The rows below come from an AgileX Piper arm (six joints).
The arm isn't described. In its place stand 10 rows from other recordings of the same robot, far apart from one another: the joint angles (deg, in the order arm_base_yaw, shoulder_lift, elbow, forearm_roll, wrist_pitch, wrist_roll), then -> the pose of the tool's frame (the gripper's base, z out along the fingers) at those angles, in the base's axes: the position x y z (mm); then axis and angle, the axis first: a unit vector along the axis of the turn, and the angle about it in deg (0 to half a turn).
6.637 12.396 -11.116 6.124 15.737 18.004 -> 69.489, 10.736, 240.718, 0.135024, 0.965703, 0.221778, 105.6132
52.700 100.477 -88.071 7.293 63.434 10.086 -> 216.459, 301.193, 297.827, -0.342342, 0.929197, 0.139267, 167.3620
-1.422 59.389 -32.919 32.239 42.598 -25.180 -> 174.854, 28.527, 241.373, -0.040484, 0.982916, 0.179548, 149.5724
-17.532 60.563 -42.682 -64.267 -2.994 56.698 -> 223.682, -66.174, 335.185, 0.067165, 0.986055, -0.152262, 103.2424
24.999 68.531 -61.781 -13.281 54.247 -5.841 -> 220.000, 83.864, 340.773, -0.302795, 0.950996, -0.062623, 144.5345
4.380 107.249 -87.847 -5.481 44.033 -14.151 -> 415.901, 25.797, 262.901, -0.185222, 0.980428, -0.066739, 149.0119
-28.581 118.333 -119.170 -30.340 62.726 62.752 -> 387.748, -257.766, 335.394, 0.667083, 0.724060, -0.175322, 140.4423
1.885 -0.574 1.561 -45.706 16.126 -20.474 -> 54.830, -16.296, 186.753, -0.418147, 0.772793, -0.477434, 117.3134
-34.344 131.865 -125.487 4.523 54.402 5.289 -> 432.317, -288.326, 248.451, 0.351036, 0.935539, -0.039242, 145.8124
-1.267 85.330 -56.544 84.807 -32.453 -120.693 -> 324.700, -55.824, 299.646, -0.100478, 0.892197, -0.440329, 127.4197
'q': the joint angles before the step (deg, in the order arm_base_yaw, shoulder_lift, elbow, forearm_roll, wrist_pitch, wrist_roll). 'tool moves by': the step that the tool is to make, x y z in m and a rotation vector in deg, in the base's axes. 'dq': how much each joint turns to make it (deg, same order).
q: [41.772, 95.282, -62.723, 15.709, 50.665, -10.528]
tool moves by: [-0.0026, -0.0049, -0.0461, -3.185, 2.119, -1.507]
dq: [0.000, 4.255, 5.809, -0.001, -6.608, 0.001]
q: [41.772, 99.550, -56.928, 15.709, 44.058, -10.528]
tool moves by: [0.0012, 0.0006, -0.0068, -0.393, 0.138, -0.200]
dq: [0.002, 1.074, 0.290, -0.035, -1.039, 0.003]
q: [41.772, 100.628, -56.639, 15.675, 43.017, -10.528]
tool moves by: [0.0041, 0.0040, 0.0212, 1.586, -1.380, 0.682]
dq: [-0.064, -1.750, -3.042, -0.229, 2.811, -0.005]
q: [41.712, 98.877, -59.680, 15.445, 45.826, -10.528]
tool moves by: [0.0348, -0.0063, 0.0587, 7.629, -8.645, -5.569]
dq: [-4.729, -3.496, -8.629, 0.098, 0.436, 0.970]
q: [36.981, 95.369, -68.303, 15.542, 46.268, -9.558]
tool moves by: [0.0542, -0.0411, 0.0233, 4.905, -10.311, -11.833]
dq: [-9.866, 0.238, -3.897, -0.810, -8.007, 0.365]
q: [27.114, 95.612, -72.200, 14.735, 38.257, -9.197]
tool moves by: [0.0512, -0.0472, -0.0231, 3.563, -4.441, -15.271]
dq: [-9.066, 5.280, -0.212, -0.069, -11.510, 4.462]
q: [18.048, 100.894, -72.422, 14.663, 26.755, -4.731]
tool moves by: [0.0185, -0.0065, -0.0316, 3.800, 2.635, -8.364]
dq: [-1.439, 5.240, -0.005, 0.010, -4.809, 7.680]
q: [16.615, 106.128, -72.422, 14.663, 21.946, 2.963]
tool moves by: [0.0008, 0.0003, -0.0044, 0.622, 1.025, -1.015]
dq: [0.000, 0.613, 0.003, 0.058, 0.066, 1.307]
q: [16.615, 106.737, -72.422, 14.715, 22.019, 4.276]
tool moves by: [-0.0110, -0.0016, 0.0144, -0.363, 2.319, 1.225]
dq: [0.004, -2.765, -0.006, -0.482, 5.242, 0.207]
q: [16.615, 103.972, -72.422, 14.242, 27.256, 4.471]
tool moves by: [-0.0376, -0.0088, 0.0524, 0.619, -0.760, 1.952]
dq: [-0.003, -10.619, 1.908, -0.390, 8.046, -0.002]
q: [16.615, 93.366, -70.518, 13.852, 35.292, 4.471]
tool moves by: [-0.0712, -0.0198, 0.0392, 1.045, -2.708, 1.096]
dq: [0.006, -16.630, 9.201, -0.051, 4.670, 0.006]
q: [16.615, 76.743, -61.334, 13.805, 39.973, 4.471]
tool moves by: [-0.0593, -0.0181, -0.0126, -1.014, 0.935, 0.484]
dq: [-0.009, -12.459, 12.161, -0.775, 1.527, -0.008]
